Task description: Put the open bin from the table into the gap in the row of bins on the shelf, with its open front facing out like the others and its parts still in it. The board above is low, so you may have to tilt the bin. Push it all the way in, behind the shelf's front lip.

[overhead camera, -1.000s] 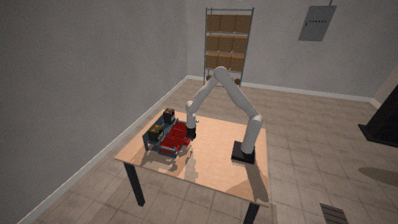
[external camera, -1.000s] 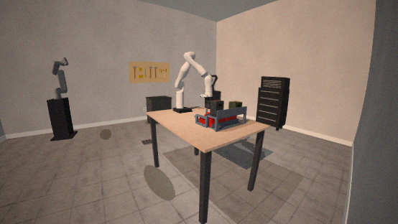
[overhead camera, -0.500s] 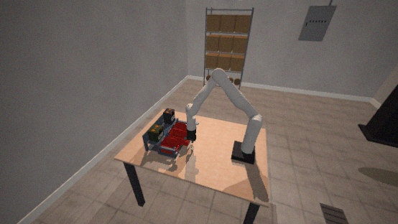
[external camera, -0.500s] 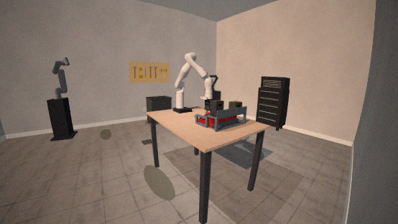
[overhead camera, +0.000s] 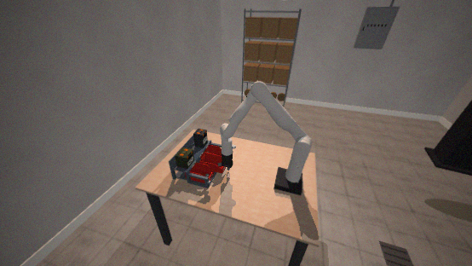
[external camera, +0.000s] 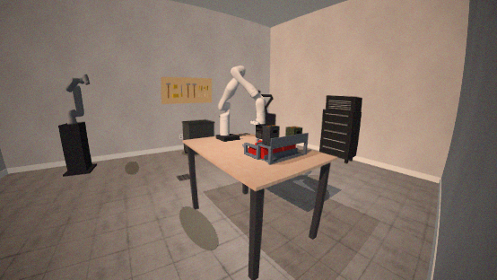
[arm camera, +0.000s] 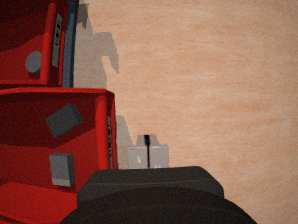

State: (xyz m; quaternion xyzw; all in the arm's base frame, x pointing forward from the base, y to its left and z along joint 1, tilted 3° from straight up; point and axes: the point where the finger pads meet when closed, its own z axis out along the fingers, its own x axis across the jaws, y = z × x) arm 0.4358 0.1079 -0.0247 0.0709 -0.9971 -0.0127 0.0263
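Now: the blue-grey shelf 21 cm ahead of my hand, 3 cm to the left of it and 3 cm below it.
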